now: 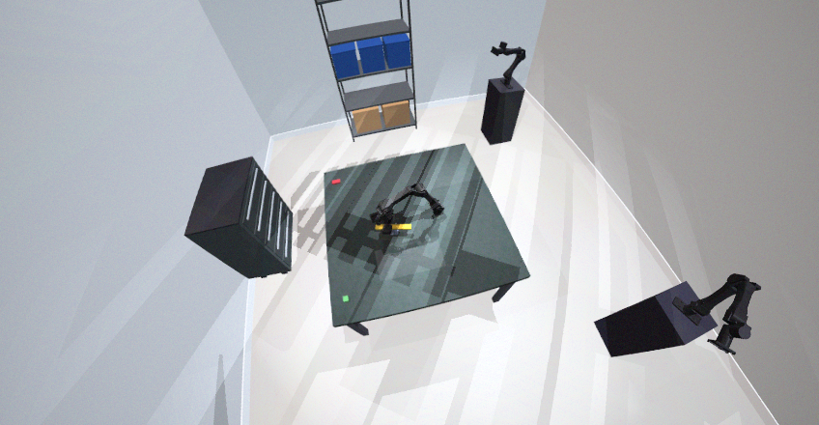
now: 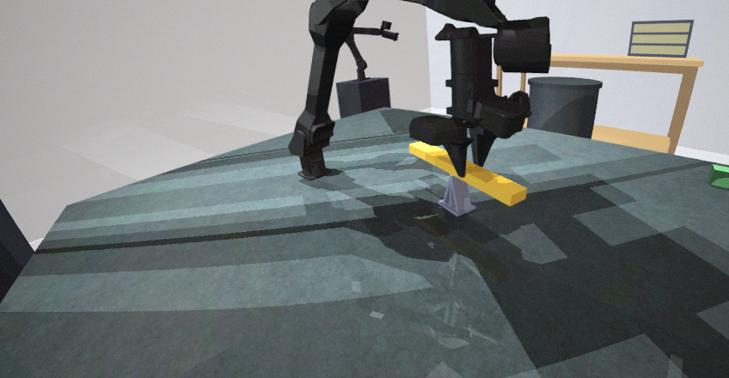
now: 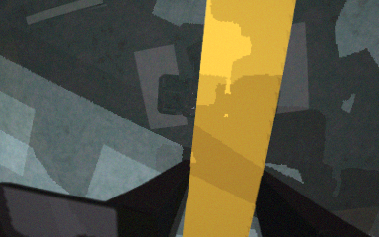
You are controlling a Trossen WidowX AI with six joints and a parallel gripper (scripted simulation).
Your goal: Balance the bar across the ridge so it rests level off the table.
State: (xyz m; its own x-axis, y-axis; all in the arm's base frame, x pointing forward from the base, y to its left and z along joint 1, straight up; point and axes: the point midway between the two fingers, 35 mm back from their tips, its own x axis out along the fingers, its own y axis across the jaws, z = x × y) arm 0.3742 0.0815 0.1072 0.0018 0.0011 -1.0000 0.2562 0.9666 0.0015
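Now: the yellow bar 3 cm behind my gripper tip and 1 cm to the left of it. The rest, counted from my gripper tip: small red block: 37 cm ahead, 58 cm to the right, 6 cm below; then small green block: 37 cm ahead, 42 cm to the left, 6 cm below.
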